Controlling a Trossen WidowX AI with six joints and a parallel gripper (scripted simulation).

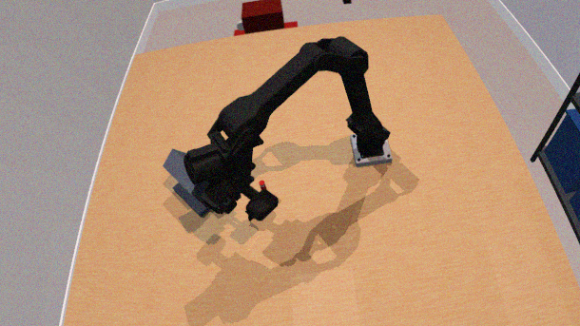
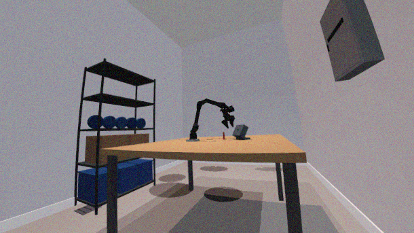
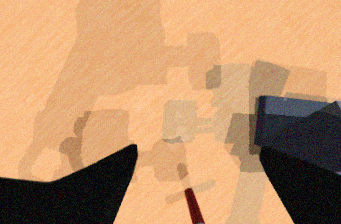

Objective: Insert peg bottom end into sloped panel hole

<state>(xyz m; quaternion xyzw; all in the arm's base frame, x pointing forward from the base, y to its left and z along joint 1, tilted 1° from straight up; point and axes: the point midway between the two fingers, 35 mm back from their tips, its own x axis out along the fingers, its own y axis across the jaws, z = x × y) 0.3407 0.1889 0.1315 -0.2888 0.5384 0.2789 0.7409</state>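
Right now the red peg is 8 cm to the right of my gripper tip, 6 cm below it and 6 cm behind it. Also, from my gripper tip: grey-blue sloped panel 14 cm to the right, 12 cm ahead, 4 cm below.
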